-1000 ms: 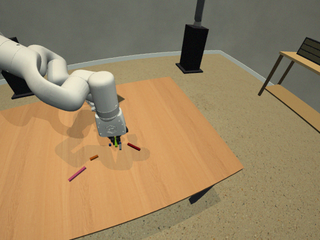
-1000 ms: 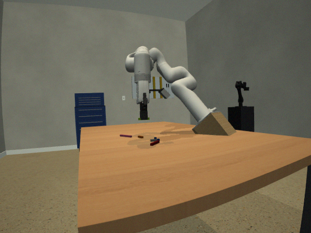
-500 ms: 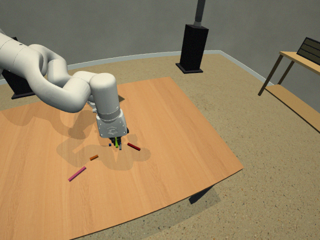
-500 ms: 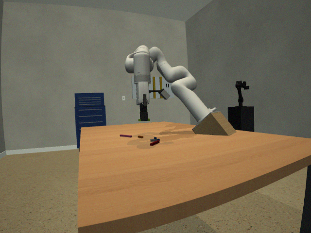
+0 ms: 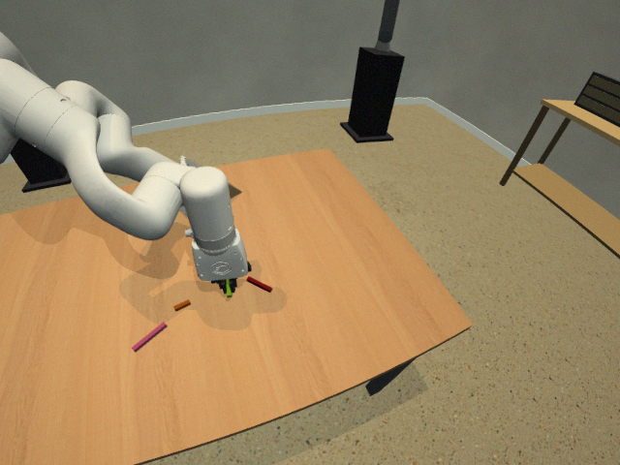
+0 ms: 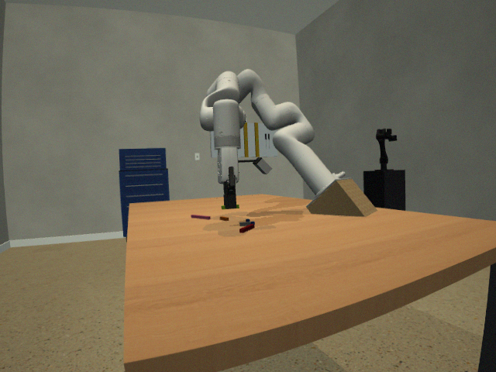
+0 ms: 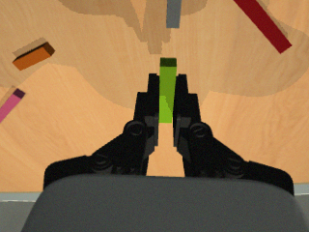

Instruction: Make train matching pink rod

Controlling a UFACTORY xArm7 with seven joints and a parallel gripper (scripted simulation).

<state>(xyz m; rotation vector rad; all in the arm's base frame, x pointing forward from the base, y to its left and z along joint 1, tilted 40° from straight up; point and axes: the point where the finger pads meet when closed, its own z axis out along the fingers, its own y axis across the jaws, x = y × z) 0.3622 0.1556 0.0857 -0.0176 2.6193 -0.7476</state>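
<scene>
My hand is 7 cm above the grey rod, 4 cm past it and 1 cm to the right of it. The rest, counted from my hand: orange rod: 12 cm to the right, 7 cm below, 1 cm behind; then lime rod: 2 cm below; then red rod: 7 cm to the left, 7 cm below, 2 cm behind.
</scene>
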